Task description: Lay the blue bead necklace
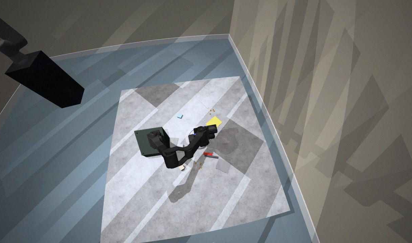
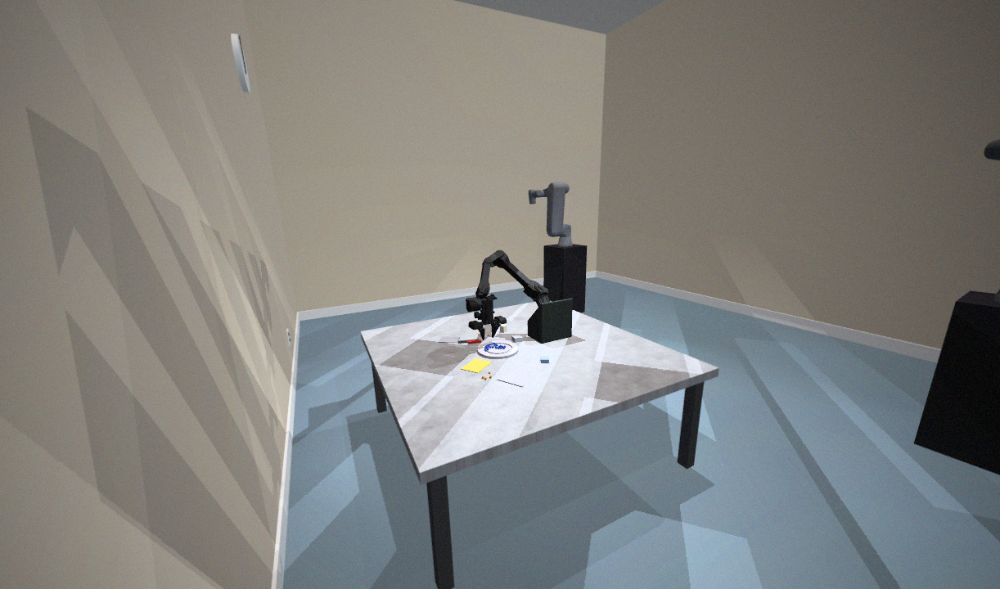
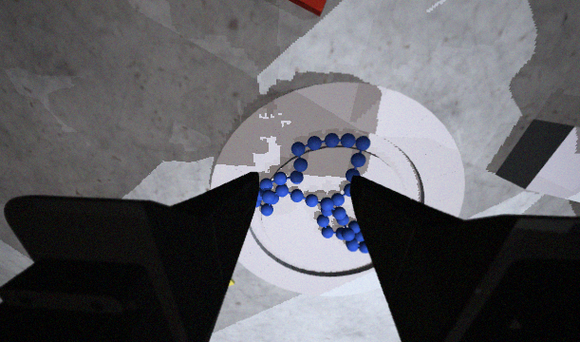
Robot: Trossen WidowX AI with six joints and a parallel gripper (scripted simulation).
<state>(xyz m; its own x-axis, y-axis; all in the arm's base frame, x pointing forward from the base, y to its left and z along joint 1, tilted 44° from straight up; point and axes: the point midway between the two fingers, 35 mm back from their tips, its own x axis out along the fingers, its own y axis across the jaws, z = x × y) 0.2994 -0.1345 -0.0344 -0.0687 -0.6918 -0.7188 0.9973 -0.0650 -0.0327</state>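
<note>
Now: the round white bead board 2 cm behind my gripper tip, 5 cm to the left of it and 4 cm below it. From my gripper tip the other things lie so: cream cube 19 cm behind, 16 cm to the right, 3 cm below; then yellow sheet 15 cm ahead, 14 cm to the left, 5 cm below; then grey tool 3 cm ahead, 12 cm to the right, 5 cm below.
</note>
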